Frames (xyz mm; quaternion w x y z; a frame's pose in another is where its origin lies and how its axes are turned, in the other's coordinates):
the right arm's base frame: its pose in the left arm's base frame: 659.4 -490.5 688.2 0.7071 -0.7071 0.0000 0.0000
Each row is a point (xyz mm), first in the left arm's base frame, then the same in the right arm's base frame.
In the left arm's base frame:
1: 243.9 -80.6 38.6
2: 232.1 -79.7 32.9
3: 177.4 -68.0 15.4
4: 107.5 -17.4 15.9
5: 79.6 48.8 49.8
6: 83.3 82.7 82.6
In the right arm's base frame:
1: -415.5 649.6 409.9
2: -427.3 655.3 410.8
3: -482.0 672.8 422.5
4: -551.9 672.3 473.1
5: -579.8 638.4 539.3
6: -576.1 605.6 573.2

